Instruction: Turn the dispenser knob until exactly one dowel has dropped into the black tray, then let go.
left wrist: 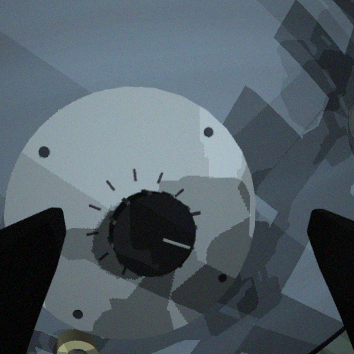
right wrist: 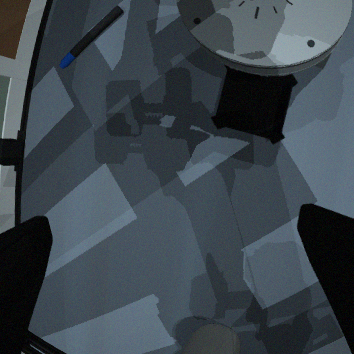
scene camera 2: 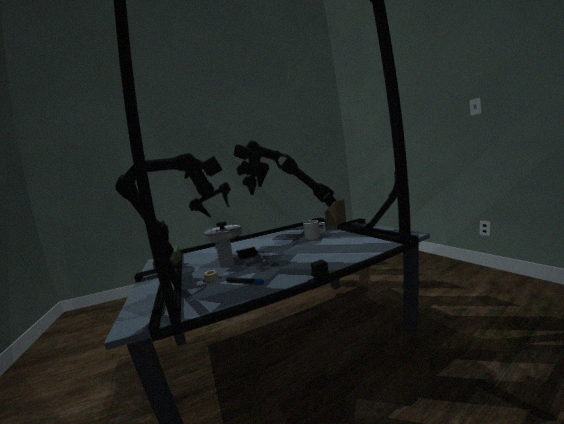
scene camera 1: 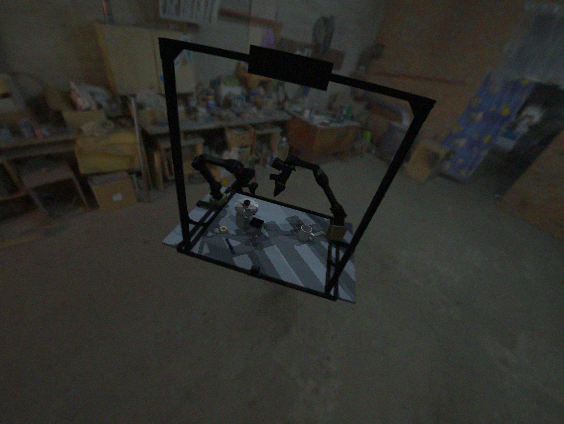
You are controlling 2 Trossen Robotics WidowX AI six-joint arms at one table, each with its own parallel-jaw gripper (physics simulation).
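Frame: origin at the left arm's base, x right, y ahead, z up, level; metres.
Where they show: left gripper, fingertip midpoint: [left wrist: 190,222] [scene camera 2: 219,212] [scene camera 1: 248,195]; right gripper, fingertip midpoint: [right wrist: 175,224] [scene camera 2: 255,191] [scene camera 1: 274,195]; left arm's base, link origin: [scene camera 1: 218,196]; right arm's base, link origin: [scene camera 2: 333,205] [scene camera 1: 338,225].
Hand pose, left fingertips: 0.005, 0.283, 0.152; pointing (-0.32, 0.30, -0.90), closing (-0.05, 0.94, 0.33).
Each offset is from my left fingertips to the centre of the thing, as dx, dy, dz.
The dispenser @(+0.017, +0.002, -0.089) [scene camera 1: 240,208] [scene camera 2: 232,231] [left wrist: 100,130] [right wrist: 300,25] is a pale round disc on a column. Its black knob @(+0.017, +0.002, -0.052) [scene camera 1: 246,202] [scene camera 2: 221,225] [left wrist: 150,232] has a white line, pointing right and slightly down in the left wrist view. The black tray @(-0.001, +0.090, -0.207) [scene camera 1: 256,222] [scene camera 2: 246,252] [right wrist: 254,105] sits beside the column, partly under the disc's edge; its inside is dark and I cannot make out a dowel. My left gripper [scene camera 1: 247,192] [scene camera 2: 218,210] [left wrist: 190,222] is open and empty above the knob, clear of it. My right gripper [scene camera 1: 277,193] [scene camera 2: 256,189] [right wrist: 175,224] is open and empty, high above the table.
A marker with a blue end @(+0.285, +0.089, -0.211) [scene camera 1: 230,246] [scene camera 2: 245,281] [right wrist: 92,36] and a yellow tape ring @(+0.205, -0.039, -0.207) [scene camera 2: 212,278] [left wrist: 75,335] lie near the dispenser. A pale mug @(-0.118, +0.443, -0.172) [scene camera 1: 306,232] [scene camera 2: 311,230] [right wrist: 212,342] stands farther right, near a brown block [scene camera 1: 336,233] [scene camera 2: 335,215]. A black frame [scene camera 1: 175,125] surrounds the table.
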